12 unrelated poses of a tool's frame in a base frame.
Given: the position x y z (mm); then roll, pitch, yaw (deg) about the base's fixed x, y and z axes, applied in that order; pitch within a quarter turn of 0, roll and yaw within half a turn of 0.
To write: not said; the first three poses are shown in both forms.
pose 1, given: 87.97 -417.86 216.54 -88.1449 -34.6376 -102.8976
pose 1, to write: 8.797 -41.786 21.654 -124.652 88.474 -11.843
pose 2, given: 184.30 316.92 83.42 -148.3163 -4.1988 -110.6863
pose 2, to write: 18.430 31.692 8.342 -97.957 148.068 -27.451
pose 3, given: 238.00 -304.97 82.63 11.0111 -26.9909 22.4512
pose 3, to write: 23.800 -30.497 8.263 159.444 28.994 -134.342
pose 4, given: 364.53 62.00 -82.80 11.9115 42.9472 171.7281
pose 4, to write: 36.453 6.200 -8.280 12.503 44.257 154.525
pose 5, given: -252.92 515.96 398.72 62.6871 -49.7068 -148.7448
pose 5, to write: -25.292 51.596 39.872 143.008 72.738 99.756
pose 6, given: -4.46 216.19 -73.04 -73.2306 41.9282 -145.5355
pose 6, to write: -0.446 21.619 -7.304 -46.832 77.605 -66.920
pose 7, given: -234.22 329.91 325.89 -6.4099 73.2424 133.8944
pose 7, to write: -23.422 32.991 32.589 -1.925 73.350 140.586
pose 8, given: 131.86 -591.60 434.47 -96.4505 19.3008 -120.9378
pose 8, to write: 13.186 -59.160 43.447 -70.585 96.087 -28.798
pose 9, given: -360.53 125.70 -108.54 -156.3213 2.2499 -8.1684
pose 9, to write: -36.053 12.570 -10.854 -84.413 156.221 86.947
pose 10, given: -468.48 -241.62 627.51 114.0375 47.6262 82.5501
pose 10, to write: -46.848 -24.162 62.751 39.800 105.934 -25.687
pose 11, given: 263.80 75.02 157.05 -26.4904 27.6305 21.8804
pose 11, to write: 26.380 7.502 15.705 -40.435 37.539 68.940
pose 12, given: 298.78 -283.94 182.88 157.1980 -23.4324 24.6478
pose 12, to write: 29.878 -28.394 18.288 138.197 147.760 -21.944
